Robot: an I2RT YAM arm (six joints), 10 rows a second.
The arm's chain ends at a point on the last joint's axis. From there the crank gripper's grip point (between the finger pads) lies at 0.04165 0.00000 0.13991 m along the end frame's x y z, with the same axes.
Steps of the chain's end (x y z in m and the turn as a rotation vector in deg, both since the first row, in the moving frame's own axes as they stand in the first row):
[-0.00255, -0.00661, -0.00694, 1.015, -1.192, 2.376]
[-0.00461, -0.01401, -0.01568, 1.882, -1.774, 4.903]
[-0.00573, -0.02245, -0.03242, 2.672, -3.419, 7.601]
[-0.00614, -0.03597, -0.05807, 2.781, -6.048, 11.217]
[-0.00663, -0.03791, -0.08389, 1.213, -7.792, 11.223]
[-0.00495, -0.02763, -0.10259, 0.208, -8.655, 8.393]
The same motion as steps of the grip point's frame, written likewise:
[-0.00545, -0.00743, -0.00611, 1.015, -1.192, 2.376]
[-0.00891, -0.01525, -0.01448, 1.882, -1.774, 4.903]
[-0.01405, -0.02406, -0.03022, 2.672, -3.419, 7.601]
[-0.02115, -0.03616, -0.05445, 2.781, -6.048, 11.217]
[-0.02637, -0.03468, -0.07951, 1.213, -7.792, 11.223]
[-0.02681, -0.02363, -0.09793, 0.208, -8.655, 8.393]

